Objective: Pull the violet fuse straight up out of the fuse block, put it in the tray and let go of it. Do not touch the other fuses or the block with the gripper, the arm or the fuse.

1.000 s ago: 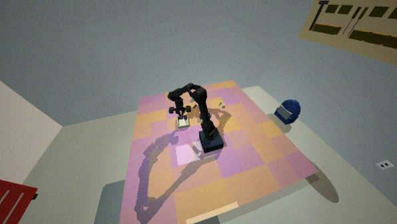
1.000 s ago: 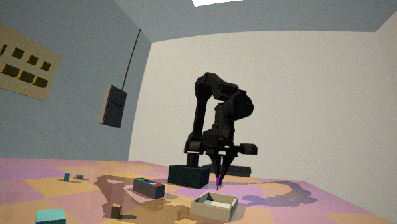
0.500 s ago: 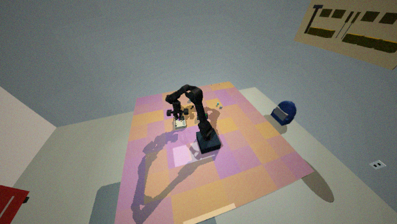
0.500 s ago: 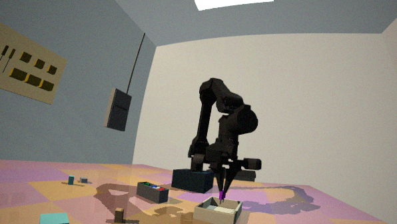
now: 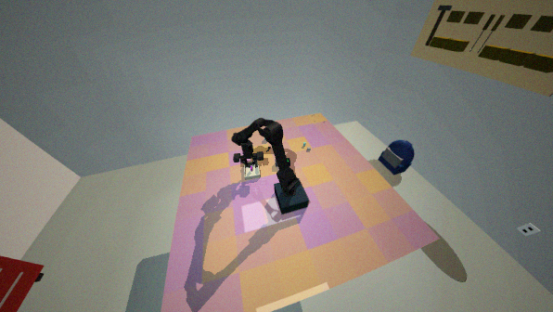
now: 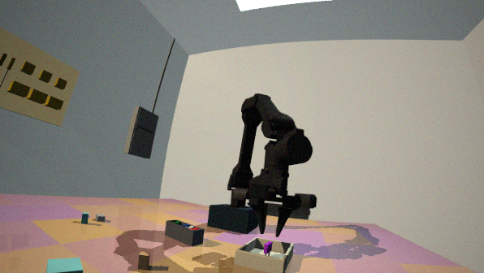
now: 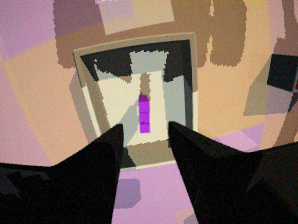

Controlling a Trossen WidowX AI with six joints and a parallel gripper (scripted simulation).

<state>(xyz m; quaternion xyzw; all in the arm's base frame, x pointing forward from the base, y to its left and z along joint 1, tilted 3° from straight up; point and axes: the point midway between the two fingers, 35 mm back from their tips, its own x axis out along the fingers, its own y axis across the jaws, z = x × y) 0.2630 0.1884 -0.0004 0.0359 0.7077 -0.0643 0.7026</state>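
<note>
The violet fuse lies 3 cm below my gripper tip. From my gripper tip the other things lie so: red fuse 19 cm to the right, 3 cm below, 2 cm ahead; then cream tray 5 cm below; then white fuse 21 cm to the right, 3 cm below, 1 cm ahead.
</note>
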